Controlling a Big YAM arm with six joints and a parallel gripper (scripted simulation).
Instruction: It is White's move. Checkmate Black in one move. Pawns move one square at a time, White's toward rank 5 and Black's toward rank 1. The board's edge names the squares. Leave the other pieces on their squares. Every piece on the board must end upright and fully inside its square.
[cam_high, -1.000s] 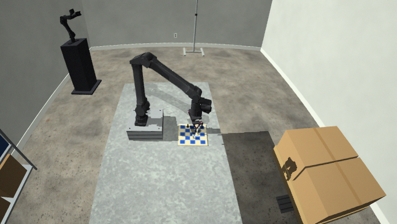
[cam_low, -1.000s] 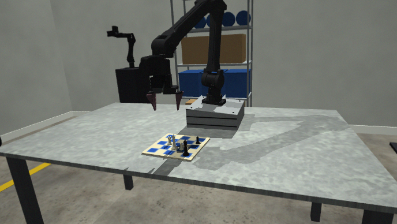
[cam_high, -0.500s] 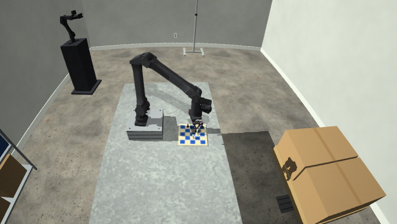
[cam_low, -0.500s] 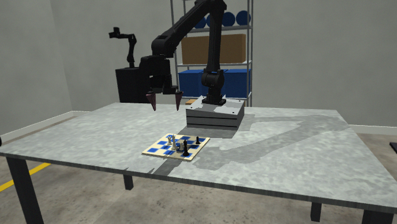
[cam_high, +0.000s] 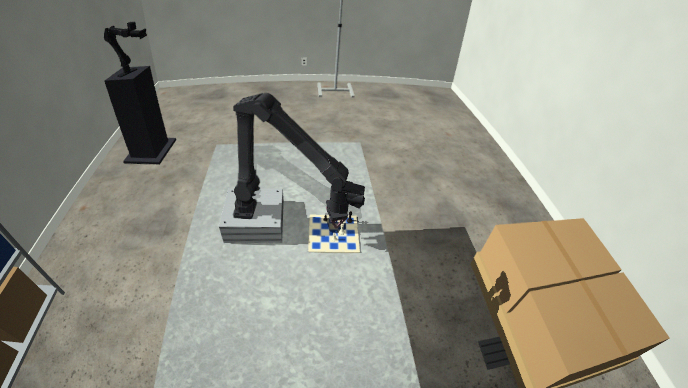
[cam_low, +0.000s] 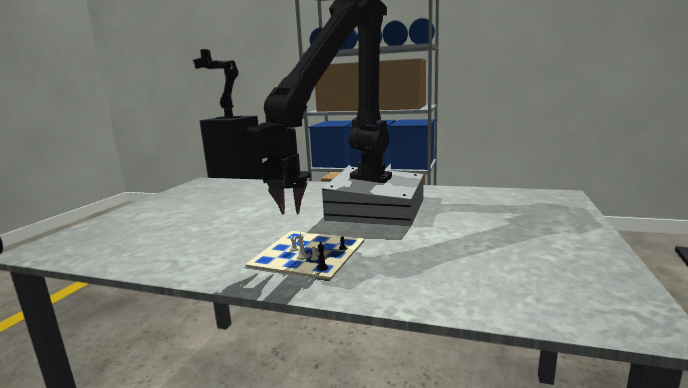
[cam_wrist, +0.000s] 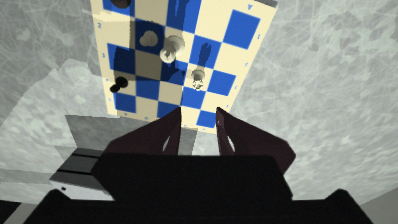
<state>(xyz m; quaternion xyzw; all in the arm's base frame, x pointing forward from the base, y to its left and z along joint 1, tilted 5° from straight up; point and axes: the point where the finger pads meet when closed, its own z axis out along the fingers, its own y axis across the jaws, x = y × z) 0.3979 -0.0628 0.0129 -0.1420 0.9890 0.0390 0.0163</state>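
The white crowned piece is 9 cm below my hand. The rest, counted from my hand: white king: 7 cm below, 4 cm to the left, 3 cm ahead; then white pawn: 9 cm below, 8 cm to the left, 3 cm ahead; then blue-and-cream chessboard: 11 cm below, 4 cm to the left.
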